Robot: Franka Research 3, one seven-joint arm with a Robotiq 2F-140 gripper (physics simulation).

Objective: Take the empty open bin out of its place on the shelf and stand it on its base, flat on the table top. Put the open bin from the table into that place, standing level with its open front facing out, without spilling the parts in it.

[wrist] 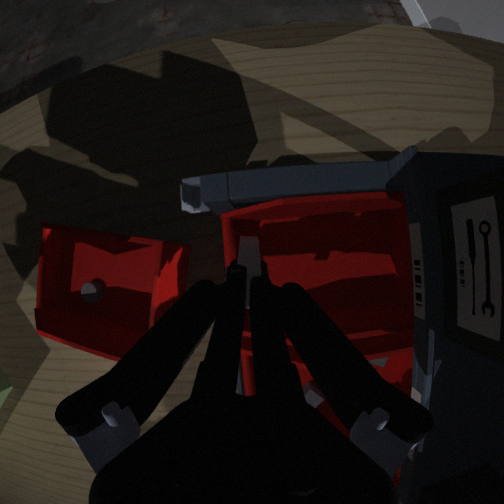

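In the wrist view my gripper (248,274) is shut with nothing between its black fingers. Its tips hang over the left inner edge of a red open bin (340,260) that sits in the dark grey shelf (300,182); a small grey piece shows inside that bin just above the fingertips. A second red open bin (120,270) stands on the wooden table (380,85) to the left, apart from the shelf, with a small grey part (90,290) inside it.
The shelf's side panel on the right carries a label with tool symbols (477,265). Heavy shadows of the arm fall over the table at the left and back. A bit of green (4,392) shows at the left edge.
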